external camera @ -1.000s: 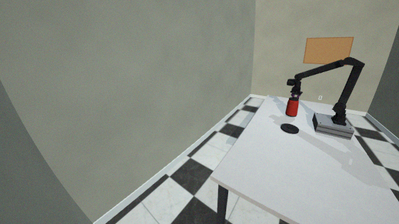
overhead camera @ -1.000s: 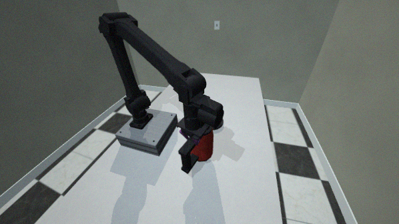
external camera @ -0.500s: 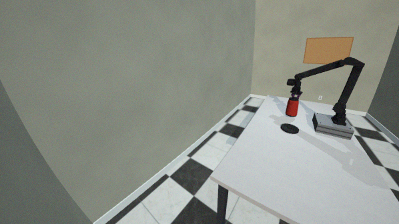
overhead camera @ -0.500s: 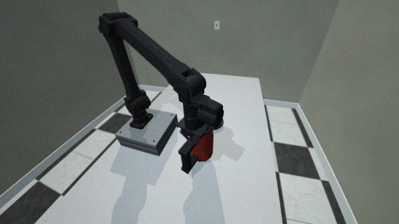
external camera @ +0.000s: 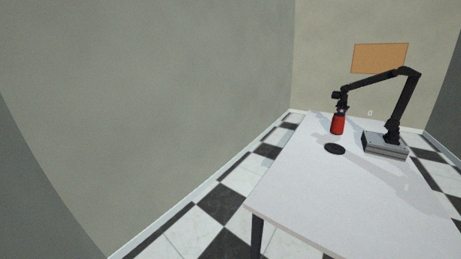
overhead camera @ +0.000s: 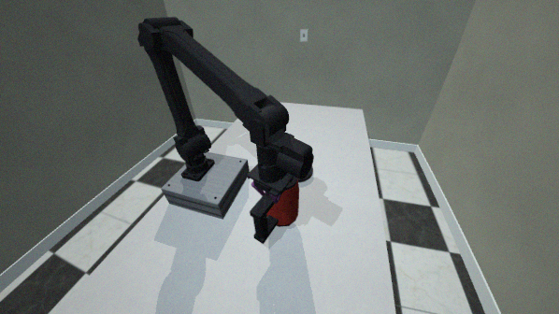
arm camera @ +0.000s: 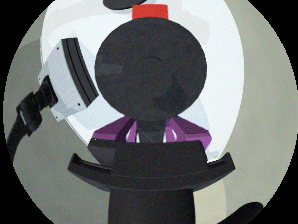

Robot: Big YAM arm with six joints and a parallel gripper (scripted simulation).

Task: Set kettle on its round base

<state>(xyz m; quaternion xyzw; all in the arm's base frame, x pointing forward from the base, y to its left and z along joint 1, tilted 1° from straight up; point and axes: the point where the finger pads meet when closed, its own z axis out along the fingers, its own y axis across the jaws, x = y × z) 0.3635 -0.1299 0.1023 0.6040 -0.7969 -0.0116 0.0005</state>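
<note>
The red kettle is 10 mm ahead of my hand, 30 mm to the left of it and 50 mm below it. Round my hand: round black base (10 mm ahead, 320 mm to the left, 170 mm below).
</note>
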